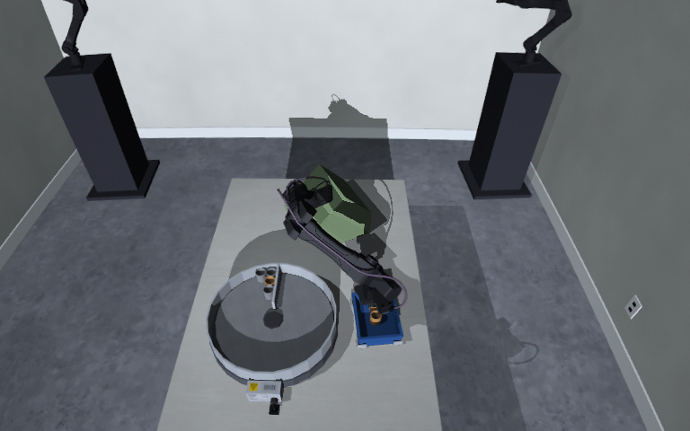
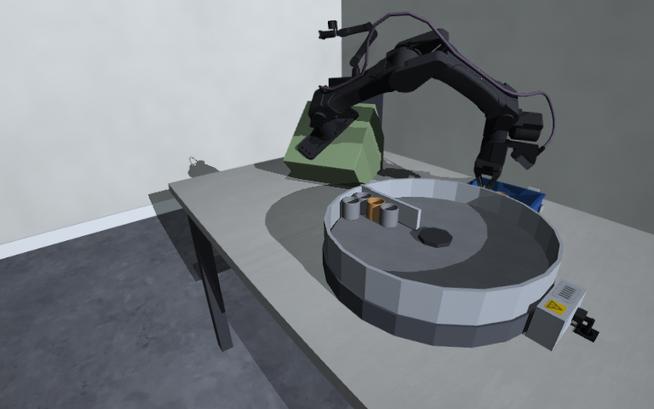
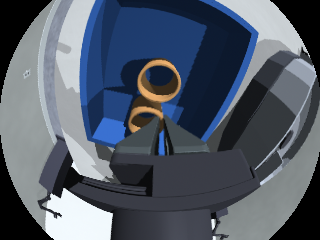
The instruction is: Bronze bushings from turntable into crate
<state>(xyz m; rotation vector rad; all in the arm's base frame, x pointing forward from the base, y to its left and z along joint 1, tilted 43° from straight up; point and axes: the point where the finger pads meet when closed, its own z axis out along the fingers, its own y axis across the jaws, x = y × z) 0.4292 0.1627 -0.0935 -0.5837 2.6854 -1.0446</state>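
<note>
The blue crate lies 40 mm ahead of my hand, 20 mm to the left of it and 20 mm below it. Round my hand: turntable (330 mm to the right, 50 mm ahead, 10 mm above).
</note>
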